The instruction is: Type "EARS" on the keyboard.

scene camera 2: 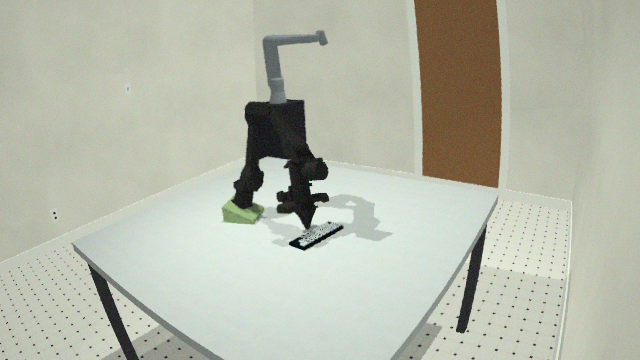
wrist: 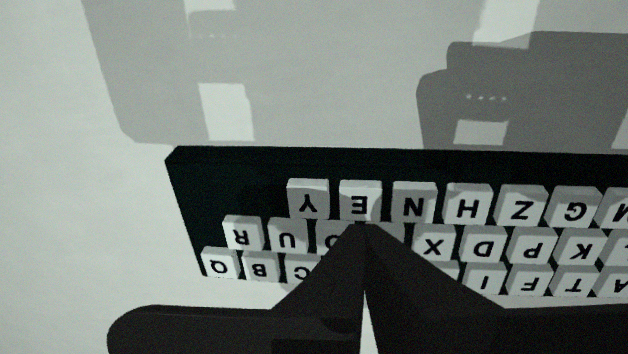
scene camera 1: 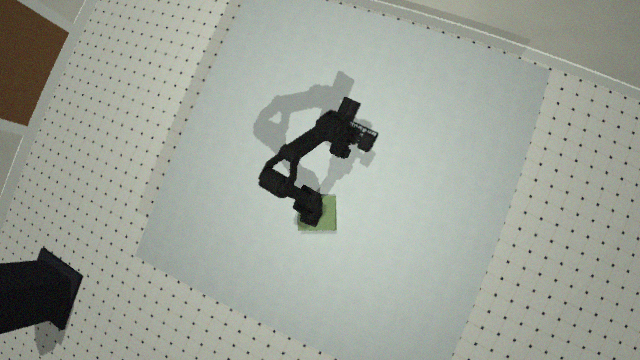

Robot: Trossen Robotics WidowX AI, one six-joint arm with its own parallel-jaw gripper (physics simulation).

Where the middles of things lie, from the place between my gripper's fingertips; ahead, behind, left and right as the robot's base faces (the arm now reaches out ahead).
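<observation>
Black keyboard (wrist: 209, 182): my hand 20 mm above it, 20 mm short of it, 20 mm to the right of it.
</observation>
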